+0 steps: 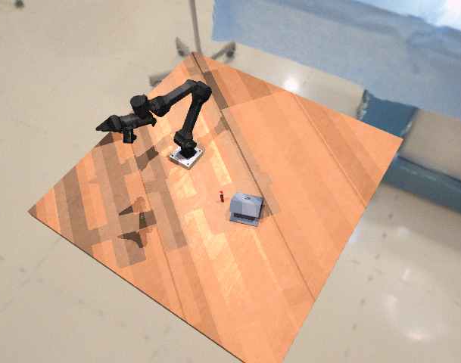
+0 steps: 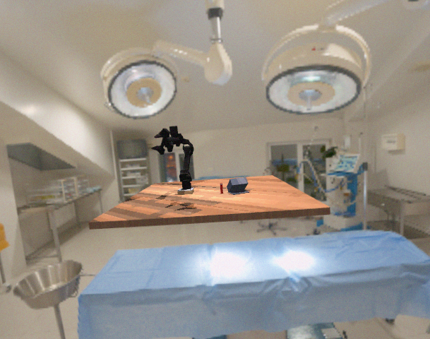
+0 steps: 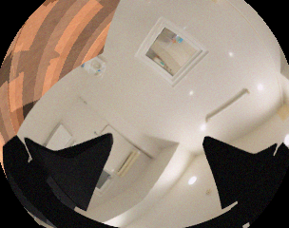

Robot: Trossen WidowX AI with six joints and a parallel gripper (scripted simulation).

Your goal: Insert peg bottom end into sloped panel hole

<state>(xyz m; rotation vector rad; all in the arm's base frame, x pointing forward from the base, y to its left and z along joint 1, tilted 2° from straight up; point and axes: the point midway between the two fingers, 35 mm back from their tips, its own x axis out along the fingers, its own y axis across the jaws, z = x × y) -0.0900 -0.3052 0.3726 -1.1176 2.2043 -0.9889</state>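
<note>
The red peg lies 41 cm ahead of my gripper tip, 35 cm below it and 24 cm to the left of it. From my gripper tip the other things lie so: grey sloped panel (53 cm ahead, 36 cm below, 27 cm to the left).
</note>
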